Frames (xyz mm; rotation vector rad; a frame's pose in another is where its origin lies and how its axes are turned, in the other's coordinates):
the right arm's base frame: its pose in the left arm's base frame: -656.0 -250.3 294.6 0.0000 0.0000 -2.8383
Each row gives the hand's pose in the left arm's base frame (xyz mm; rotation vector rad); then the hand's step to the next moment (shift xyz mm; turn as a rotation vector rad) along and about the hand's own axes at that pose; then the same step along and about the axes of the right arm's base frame.
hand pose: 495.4 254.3 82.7 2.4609 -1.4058 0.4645
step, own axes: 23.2 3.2 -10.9 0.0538 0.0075 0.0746
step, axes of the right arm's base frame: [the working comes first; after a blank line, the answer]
step, axes of the left arm's base frame: 6.8 -15.5 19.5 0.0298 -0.0743 -0.0459

-1.8 16.8 19.5 -0.0062 0.0798 -0.0459
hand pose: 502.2 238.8 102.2 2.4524 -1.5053 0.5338
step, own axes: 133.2 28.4 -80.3 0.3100 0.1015 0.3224
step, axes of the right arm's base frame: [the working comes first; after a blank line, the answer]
step, axes of the left arm's base frame: 14.0 -92.0 127.8 0.0991 -0.4156 -0.1668

14.1 92.0 127.8 0.0296 0.4262 -0.1668
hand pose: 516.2 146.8 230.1 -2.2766 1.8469 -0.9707
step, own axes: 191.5 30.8 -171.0 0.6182 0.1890 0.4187
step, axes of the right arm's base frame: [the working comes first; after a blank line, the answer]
step, axes of the left arm's base frame: -94.5 -123.2 206.8 0.0981 -0.7496 -0.1473

127.0 89.4 206.8 0.1302 0.7447 -0.1473
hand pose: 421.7 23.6 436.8 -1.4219 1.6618 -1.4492
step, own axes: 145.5 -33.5 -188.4 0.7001 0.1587 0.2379
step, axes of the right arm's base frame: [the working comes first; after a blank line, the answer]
step, axes of the left arm's base frame: -198.7 -56.5 122.9 -0.0747 -0.7512 -0.0453

206.5 -5.4 122.9 0.2956 0.6946 -0.0453
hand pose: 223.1 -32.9 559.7 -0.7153 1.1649 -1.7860
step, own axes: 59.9 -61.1 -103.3 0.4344 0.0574 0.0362
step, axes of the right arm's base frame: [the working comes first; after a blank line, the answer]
step, axes of the left arm's base frame: -133.2 2.1 15.3 -0.1515 -0.4113 -0.0348

126.5 -41.8 15.3 0.2674 0.3473 -0.0348
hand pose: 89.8 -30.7 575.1 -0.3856 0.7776 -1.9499
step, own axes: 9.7 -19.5 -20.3 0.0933 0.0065 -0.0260
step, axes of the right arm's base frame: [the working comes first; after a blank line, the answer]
step, axes of the left arm's base frame: -29.2 5.2 -2.7 -0.0554 -0.0743 -0.0288

26.3 -13.7 -2.7 0.0751 0.0544 -0.0288
